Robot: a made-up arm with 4 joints. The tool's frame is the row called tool.
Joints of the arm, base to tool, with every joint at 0 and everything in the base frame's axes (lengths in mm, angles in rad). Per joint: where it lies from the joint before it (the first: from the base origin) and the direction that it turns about. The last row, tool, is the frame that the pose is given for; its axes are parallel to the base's.
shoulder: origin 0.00 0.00 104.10 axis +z
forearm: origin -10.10 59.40 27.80 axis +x
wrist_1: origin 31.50 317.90 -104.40 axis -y
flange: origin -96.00 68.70 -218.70 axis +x
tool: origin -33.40 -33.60 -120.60
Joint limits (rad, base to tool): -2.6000..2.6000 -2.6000..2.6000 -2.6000..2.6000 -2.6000..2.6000
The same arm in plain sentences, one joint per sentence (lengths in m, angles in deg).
The arm has four revolute joints in a row. What follows holds with every joint at zero, and every direction is one of the base frame's.
The first joint is mounted 0.1041 m along +z from the base frame's origin and rotates about +z, from -148.97 to 148.97 deg.
The second joint is mounted 0.0101 m along -x and 0.0594 m along +y and 0.0278 m along +z from the first joint and rotates about +x, from -148.97 to 148.97 deg.
The third joint is mounted 0.0315 m along +x and 0.3179 m along +y and 0.1044 m along -z from the second joint and rotates about -y, from -148.97 to 148.97 deg.
The fourth joint is mounted 0.096 m along -x and 0.0687 m along +y and 0.2187 m along -z from the third joint and rotates about +x, from -148.97 to 148.97 deg.
The tool frame, which is the frame that the pose is given for, is mounted 0.0334 m along -x and 0.0336 m along -y and 0.1206 m along -z from the fourth joint; its axes are parallel to the base frame's.

